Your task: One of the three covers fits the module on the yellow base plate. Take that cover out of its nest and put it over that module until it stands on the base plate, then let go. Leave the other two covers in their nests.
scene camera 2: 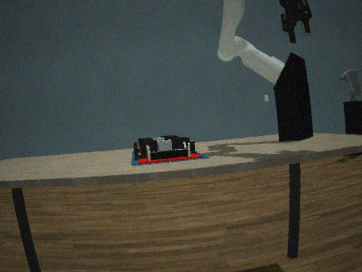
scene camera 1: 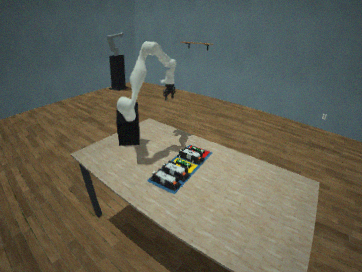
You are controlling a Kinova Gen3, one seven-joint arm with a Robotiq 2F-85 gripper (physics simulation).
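Frame: origin at the arm's base, x left, y back, z up, level; millimetres.
Where they show: gripper, fingertip midpoint: (scene camera 2: 299, 39) (scene camera 1: 169, 99); arm's base, link origin: (scene camera 2: 284, 78) (scene camera 1: 130, 116).
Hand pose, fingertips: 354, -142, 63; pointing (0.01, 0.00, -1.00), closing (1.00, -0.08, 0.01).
Observation:
Each offset is from my fingertips to the top centre of the thing, as dx, dy, dz. "*": to the spot under its first point. Level surfaces: height alone.
The yellow base plate @(* -394, -440, -304) (scene camera 1: 192, 168) lies in the middle of the row in scene camera 1, with a green module @(* -393, -368, -290) (scene camera 1: 183, 163) on it. Two black covers with white tops, a near-end cover @(* -623, -367, -260) (scene camera 1: 165, 178) and a second cover @(-498, -361, -260) (scene camera 1: 175, 169), sit side by side on the blue board (scene camera 1: 173, 190) (scene camera 2: 205, 157). The third cover @(* -308, -377, -268) (scene camera 1: 190, 155) sits between the yellow plate and the red plate. My gripper (scene camera 1: 170, 97) (scene camera 2: 300, 37) is open and empty, high above the table and away from the covers. In scene camera 2 the row overlaps, so the covers cannot be told apart.
A red base plate @(-174, -376, -304) (scene camera 1: 206, 154) (scene camera 2: 170, 160) with another green module (scene camera 1: 198, 149) is at the far end of the row. The arm stands on a black pedestal (scene camera 1: 128, 127) (scene camera 2: 295, 102) at the table's edge. The wooden table @(dz -310) (scene camera 1: 260, 200) (scene camera 2: 60, 167) carries the row.

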